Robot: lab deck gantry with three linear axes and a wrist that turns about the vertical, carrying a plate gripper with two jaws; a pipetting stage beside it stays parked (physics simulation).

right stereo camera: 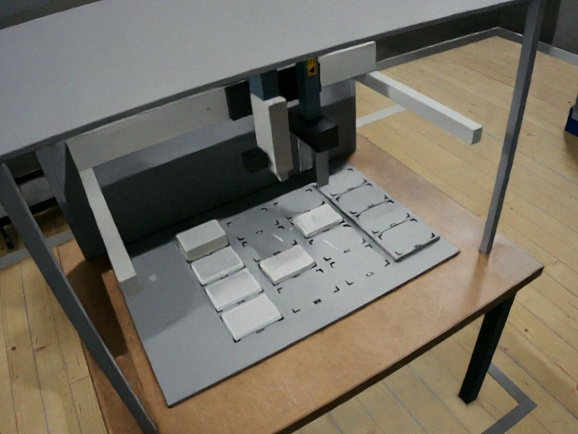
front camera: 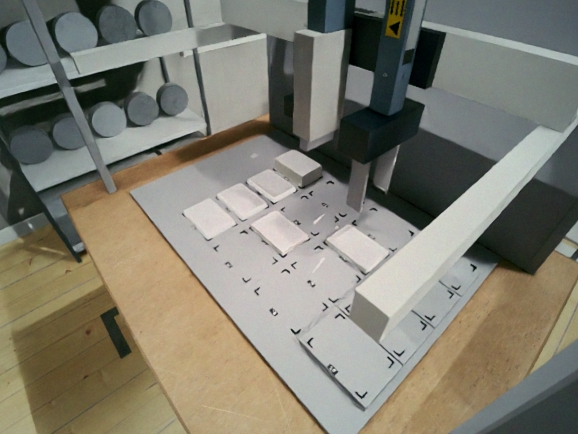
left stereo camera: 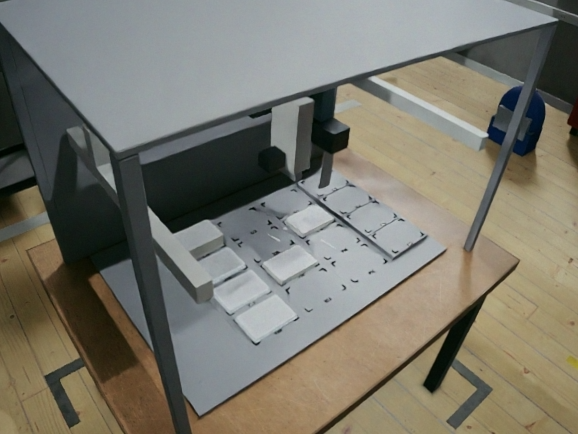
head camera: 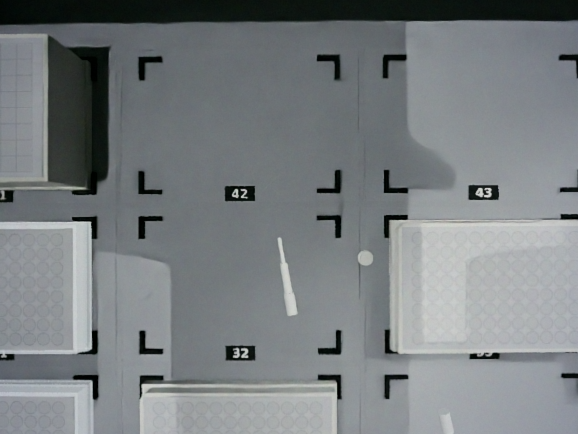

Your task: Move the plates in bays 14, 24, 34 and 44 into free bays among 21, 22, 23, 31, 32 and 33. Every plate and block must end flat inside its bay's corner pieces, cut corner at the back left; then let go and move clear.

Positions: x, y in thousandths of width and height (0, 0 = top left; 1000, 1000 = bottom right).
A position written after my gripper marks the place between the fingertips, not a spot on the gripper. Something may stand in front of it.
my gripper: right stereo camera 544, 411; front camera 634, 457; left stereo camera 542, 414; not seen in the head camera view (out of frame)
